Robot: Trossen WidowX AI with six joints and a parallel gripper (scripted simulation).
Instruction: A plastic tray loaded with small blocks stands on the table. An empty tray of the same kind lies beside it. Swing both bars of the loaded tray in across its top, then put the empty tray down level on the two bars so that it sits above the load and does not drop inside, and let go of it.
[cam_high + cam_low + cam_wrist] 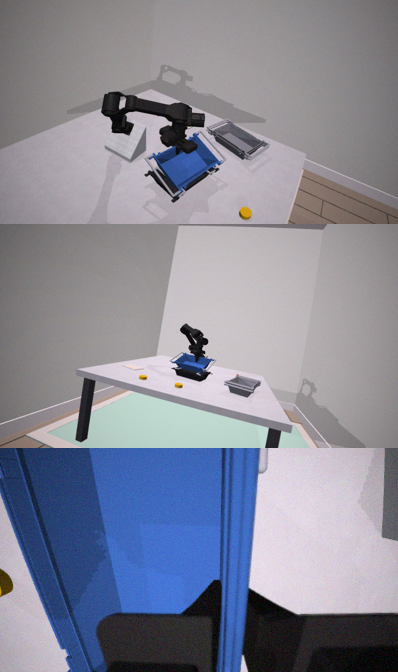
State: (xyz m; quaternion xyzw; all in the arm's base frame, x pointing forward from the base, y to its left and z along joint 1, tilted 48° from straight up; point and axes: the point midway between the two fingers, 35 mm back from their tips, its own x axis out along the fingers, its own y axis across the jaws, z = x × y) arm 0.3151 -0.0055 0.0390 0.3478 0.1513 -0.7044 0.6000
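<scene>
Right now the blue tray is 70 mm ahead of my gripper tip, 20 mm to the right of it and 10 mm above it. Round my gripper tip: small red block (370 mm behind, 410 mm to the left, 110 mm below).
</scene>
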